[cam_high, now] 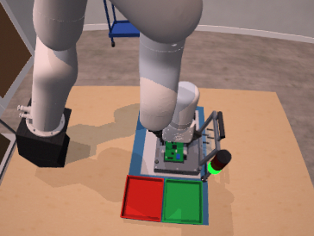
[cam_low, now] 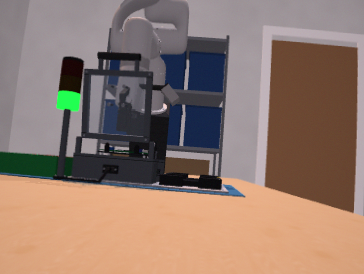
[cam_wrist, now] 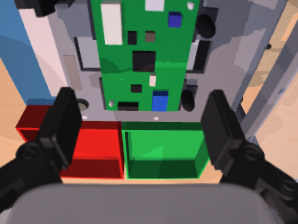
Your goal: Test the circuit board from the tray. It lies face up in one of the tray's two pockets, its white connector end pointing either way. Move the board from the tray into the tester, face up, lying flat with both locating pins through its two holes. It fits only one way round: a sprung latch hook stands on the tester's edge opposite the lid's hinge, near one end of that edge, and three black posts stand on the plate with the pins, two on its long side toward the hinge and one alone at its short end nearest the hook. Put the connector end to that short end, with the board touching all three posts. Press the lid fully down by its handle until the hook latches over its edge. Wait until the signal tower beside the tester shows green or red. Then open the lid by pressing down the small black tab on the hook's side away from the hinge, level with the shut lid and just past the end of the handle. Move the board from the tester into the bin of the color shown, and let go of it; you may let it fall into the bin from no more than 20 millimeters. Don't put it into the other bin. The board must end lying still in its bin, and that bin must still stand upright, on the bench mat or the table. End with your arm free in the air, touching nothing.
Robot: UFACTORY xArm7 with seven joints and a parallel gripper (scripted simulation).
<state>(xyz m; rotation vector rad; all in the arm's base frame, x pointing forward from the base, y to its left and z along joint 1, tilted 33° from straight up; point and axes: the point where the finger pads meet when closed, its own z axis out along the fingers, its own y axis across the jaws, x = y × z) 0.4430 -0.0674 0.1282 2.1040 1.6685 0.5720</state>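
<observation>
Right now the green circuit board is 5 cm below my hand. From my hand the other things lie so: tester's clear lid 11 cm ahead, 6 cm above, 3 cm to the right; tester's plate 6 cm below, 1 cm ahead; latch hook 7 cm to the left, 4 cm below, 4 cm behind.
</observation>
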